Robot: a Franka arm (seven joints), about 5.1 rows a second.
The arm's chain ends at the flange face. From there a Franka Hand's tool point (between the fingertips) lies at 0.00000 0.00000 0.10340 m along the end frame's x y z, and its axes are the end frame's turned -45 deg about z.
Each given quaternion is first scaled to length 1.
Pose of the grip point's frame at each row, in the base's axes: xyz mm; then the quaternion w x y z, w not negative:
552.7, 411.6, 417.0, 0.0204, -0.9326, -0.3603, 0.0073
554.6, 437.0, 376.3, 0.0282, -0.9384, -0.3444, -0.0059
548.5, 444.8, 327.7, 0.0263, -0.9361, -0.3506, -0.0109
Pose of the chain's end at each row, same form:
555.6, 408.2, 520.3, 0.0161, -0.9995, 0.0240, 0.0146
555.5, 431.1, 479.5, 0.0283, -0.9987, 0.0409, 0.0053
548.3, 438.9, 430.9, 0.0285, -0.9990, 0.0343, 0.0000

